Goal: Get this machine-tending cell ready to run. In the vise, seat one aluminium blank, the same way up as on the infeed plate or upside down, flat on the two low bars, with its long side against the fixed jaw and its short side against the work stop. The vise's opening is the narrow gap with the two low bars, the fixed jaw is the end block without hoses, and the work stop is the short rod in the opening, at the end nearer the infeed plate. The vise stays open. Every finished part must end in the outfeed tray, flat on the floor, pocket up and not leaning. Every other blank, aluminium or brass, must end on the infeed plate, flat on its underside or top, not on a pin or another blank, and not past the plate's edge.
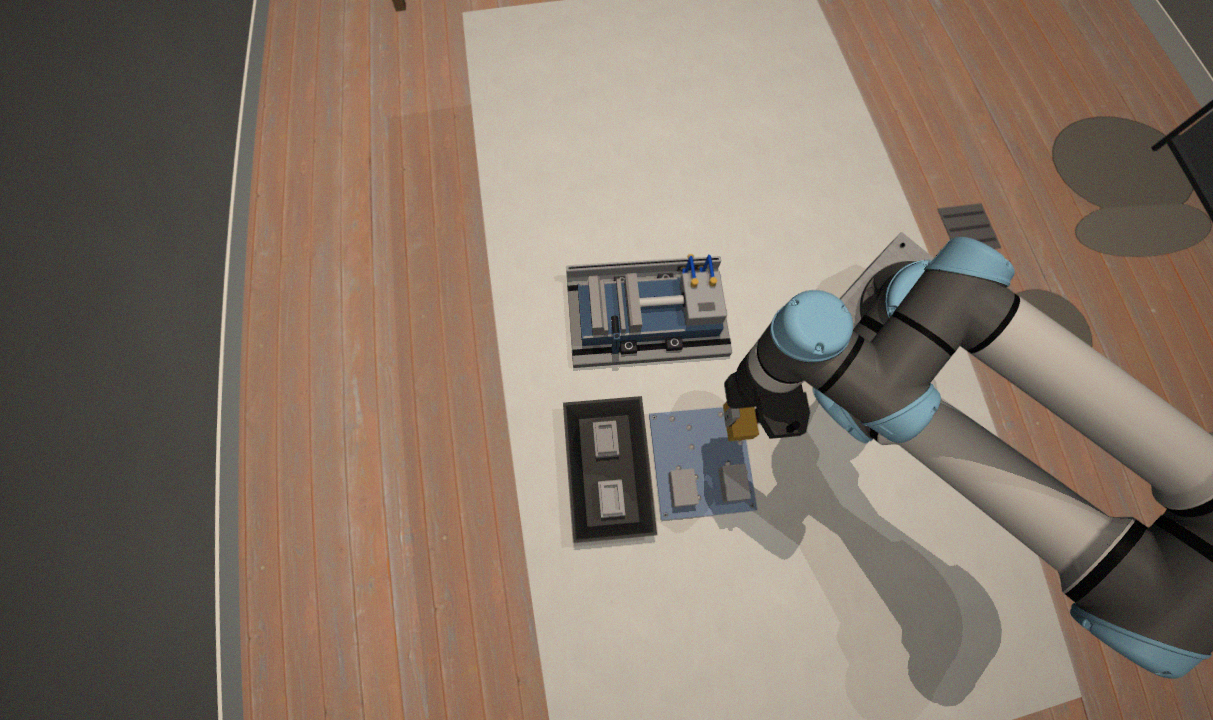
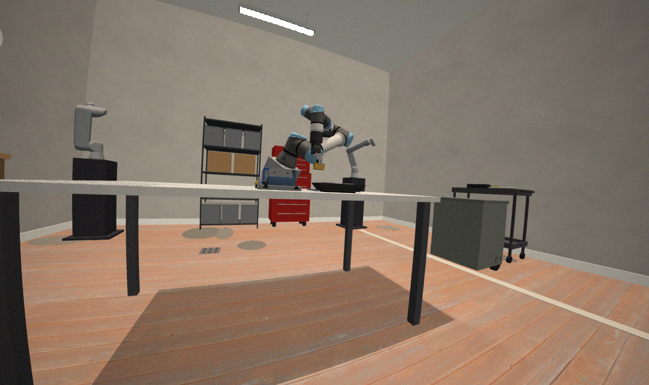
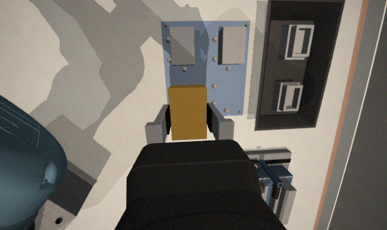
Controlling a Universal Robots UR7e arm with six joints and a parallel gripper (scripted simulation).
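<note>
Now: hand 3 cm above the brass blank. Round my hand: blue infeed plate (16 cm below, 5 cm ahead, 3 cm to the left); then black work stop rod (23 cm to the right, 14 cm ahead, 8 cm below); then moving jaw (26 cm to the right, 10 cm ahead, 9 cm below).
</note>
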